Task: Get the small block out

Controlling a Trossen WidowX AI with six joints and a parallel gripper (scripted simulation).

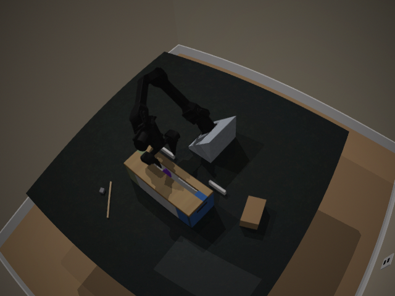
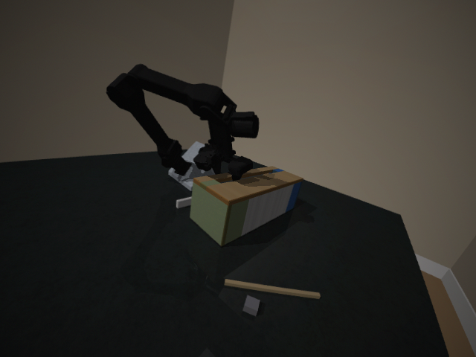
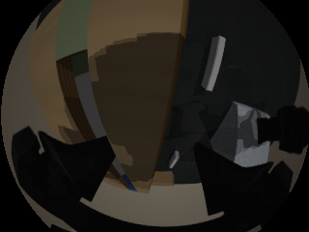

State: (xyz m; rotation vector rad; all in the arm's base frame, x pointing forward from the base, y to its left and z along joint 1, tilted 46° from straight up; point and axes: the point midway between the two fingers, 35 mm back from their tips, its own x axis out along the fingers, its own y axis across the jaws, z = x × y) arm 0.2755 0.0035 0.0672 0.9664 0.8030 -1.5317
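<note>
My gripper tip is 5 cm short of the purple block, 3 cm to the right of it and 1 cm above it. The rest, counted from my gripper tip: long box (6 cm to the left, 4 cm below, 4 cm ahead); then wooden stick (28 cm ahead, 16 cm to the right, 9 cm below); then grey cube (26 cm ahead, 22 cm to the right, 9 cm below).
</note>
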